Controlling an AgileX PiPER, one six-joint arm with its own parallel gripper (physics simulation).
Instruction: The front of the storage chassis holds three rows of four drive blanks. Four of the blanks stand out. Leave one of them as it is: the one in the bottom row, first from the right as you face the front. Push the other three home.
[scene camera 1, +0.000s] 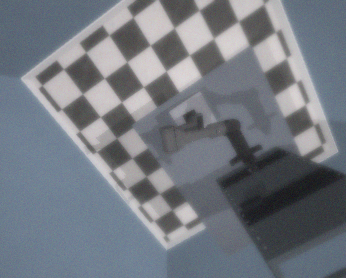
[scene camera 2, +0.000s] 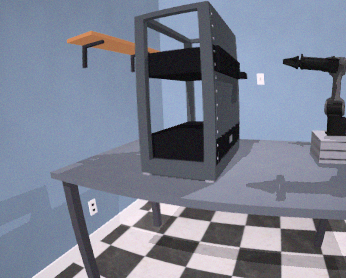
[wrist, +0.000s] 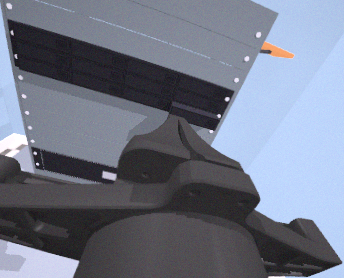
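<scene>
The black storage chassis (scene camera 2: 175, 64) (wrist: 97, 70) sits high in the rack. In the wrist view its front shows three rows of four drive blanks. The bottom-row blank first from the right (wrist: 196, 114) (scene camera 2: 243, 75) stands out clearly. The other blanks look about level with the front, but the picture is dark and soft, and my fingertips come close to the lower edge there. My gripper (scene camera 1: 252, 167) (scene camera 2: 285, 61) (wrist: 173, 126) is shut and empty. In scene camera 2 it is in front of the chassis, with a gap between its tips and the protruding blank.
The grey rack (scene camera 2: 142, 100) (wrist: 150, 31) stands on the table (scene camera 2: 280, 172). Plain grey panels lie above and below the chassis, and another black unit (scene camera 2: 177, 142) (wrist: 75, 162) sits low in the rack. An orange shelf (scene camera 2: 107, 41) (wrist: 280, 51) is on the wall behind. The arm stands on a pale block (scene camera 2: 327, 147).
</scene>
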